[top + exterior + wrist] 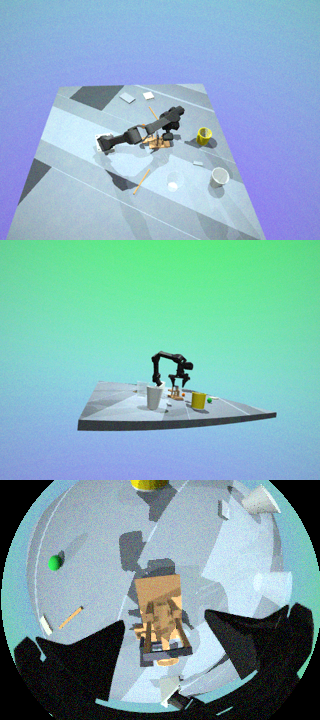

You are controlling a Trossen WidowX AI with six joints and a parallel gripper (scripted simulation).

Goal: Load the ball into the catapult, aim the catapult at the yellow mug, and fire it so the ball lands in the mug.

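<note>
Right now my gripper tip is 13 cm past the orange ball, 15 cm to the right of it and 8 cm above it. The rest, counted from my gripper tip: yellow mug: 28 cm ahead, 1 cm to the right, 7 cm below; small grey block: 20 cm ahead, 18 cm to the right, 9 cm below; wooden catapult: 7 cm behind, 2 cm to the left, 5 cm below.
</note>
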